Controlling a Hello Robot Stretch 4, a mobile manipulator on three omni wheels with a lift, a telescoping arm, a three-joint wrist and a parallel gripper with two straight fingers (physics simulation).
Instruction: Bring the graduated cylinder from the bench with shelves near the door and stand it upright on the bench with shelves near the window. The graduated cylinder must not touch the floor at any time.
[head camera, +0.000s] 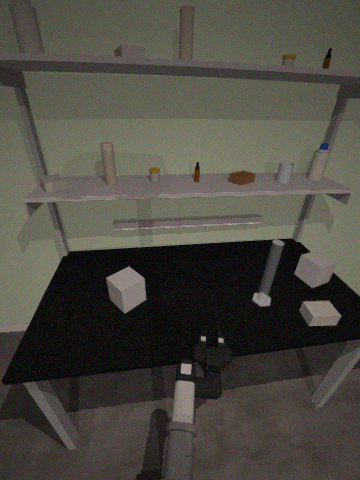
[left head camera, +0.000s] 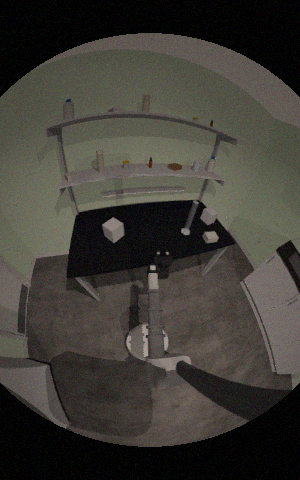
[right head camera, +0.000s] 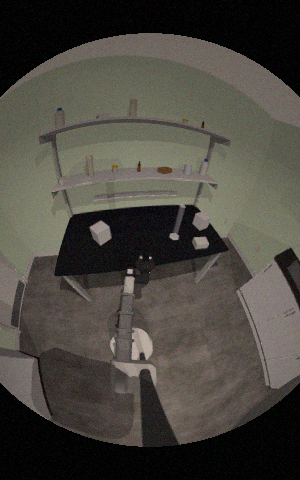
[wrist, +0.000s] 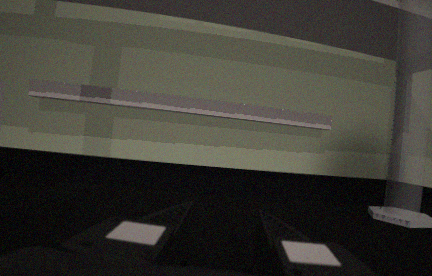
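Observation:
The graduated cylinder is a tall grey translucent tube on a pale hexagonal foot. It stands upright on the black top of the bench with shelves, right of its middle. My gripper is open and empty over the front edge of the bench, nearer to me than the cylinder and to its left. In the wrist view the cylinder is at the right edge, outside the fingers, and its top is cut off.
A white cube is on the bench at left. Another white cube and a low white box are right of the cylinder. Two shelves above, the lower one included, hold bottles and jars. A white cabinet stands at right.

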